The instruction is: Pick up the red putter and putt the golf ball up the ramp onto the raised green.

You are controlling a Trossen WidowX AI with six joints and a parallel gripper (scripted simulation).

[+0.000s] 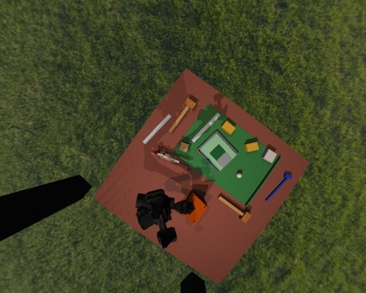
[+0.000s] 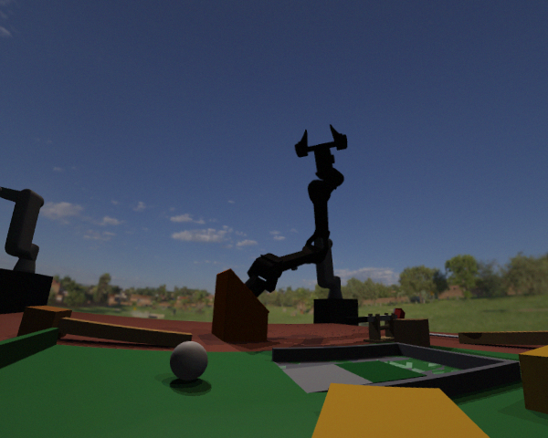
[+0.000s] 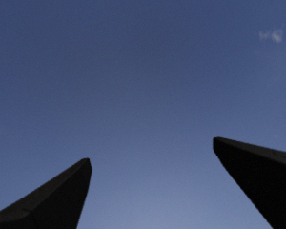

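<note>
The red putter is 67 cm below my gripper tip, 12 cm to the left of it and 9 cm ahead of it. Round my gripper tip: wooden stand: 69 cm below, 14 cm to the left, 9 cm ahead; then brown block: 69 cm below, 23 cm ahead, 10 cm to the left; then green mat: 73 cm below, 40 cm ahead, 20 cm to the right.
</note>
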